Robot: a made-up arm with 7 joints. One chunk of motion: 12 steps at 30 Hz.
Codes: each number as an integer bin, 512 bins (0 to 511) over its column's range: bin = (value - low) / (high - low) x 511, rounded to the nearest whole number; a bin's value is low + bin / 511 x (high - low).
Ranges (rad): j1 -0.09..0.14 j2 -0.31..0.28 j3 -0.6..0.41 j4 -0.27..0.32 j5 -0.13..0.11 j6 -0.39..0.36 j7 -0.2..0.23
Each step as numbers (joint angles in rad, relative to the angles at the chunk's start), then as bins.
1 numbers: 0.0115 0.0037 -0.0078 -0.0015 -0.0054 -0.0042 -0.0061
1 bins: 226 272 300 233 265 263 230
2 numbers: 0.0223 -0.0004 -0.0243 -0.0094 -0.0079 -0.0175 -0.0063
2 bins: 250 268 291 226 260 254 230
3 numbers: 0.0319 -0.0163 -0.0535 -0.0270 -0.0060 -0.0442 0.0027
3 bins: 271 254 276 210 264 236 241
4 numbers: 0.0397 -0.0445 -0.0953 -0.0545 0.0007 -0.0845 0.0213
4 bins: 288 230 255 187 278 208 263
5 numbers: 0.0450 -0.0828 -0.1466 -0.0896 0.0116 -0.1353 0.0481
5 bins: 300 197 229 156 301 174 295
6 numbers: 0.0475 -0.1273 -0.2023 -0.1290 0.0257 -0.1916 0.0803
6 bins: 305 158 201 122 332 135 333
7 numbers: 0.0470 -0.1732 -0.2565 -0.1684 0.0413 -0.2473 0.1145
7 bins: 304 118 174 88 365 97 374
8 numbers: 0.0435 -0.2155 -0.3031 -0.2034 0.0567 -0.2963 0.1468
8 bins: 297 82 150 58 398 64 412
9 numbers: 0.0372 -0.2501 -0.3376 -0.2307 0.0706 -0.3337 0.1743
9 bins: 283 52 133 34 427 38 445
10 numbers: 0.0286 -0.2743 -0.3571 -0.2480 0.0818 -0.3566 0.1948
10 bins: 263 31 123 19 451 23 469
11 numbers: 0.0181 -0.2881 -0.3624 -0.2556 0.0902 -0.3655 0.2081
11 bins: 240 19 120 12 469 17 485
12 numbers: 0.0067 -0.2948 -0.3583 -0.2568 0.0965 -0.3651 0.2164
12 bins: 215 13 122 11 482 17 495
